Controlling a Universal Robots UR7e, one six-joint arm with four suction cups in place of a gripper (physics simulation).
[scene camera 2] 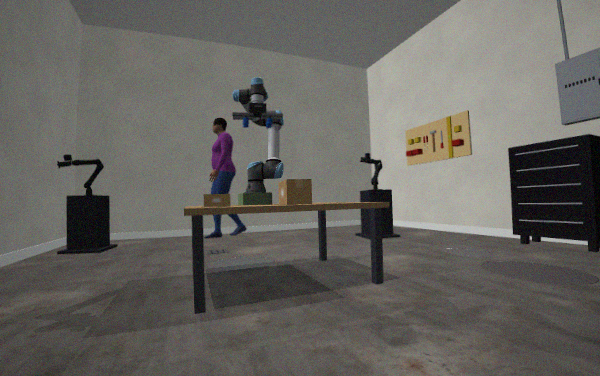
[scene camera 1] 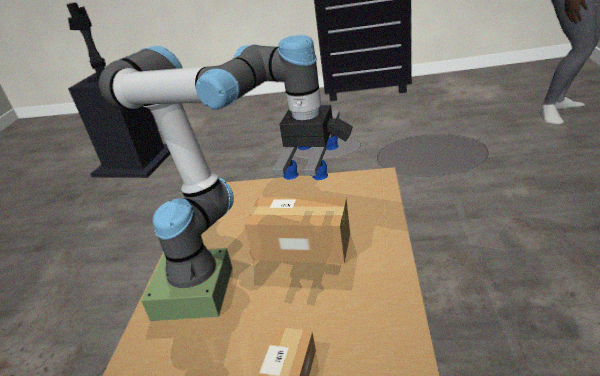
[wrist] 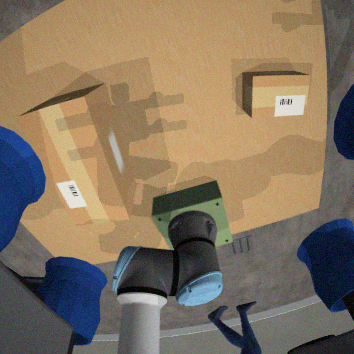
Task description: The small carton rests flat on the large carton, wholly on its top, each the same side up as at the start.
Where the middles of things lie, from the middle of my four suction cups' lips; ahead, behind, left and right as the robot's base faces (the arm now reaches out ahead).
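The small carton (scene camera 1: pixel 287 344) is 240 mm to the right of my suction cup, 60 mm behind it and 450 mm below it. I also see the large carton (scene camera 2: pixel 291 191), which is 150 mm behind my suction cup, 240 mm to the left of it and 410 mm below it.
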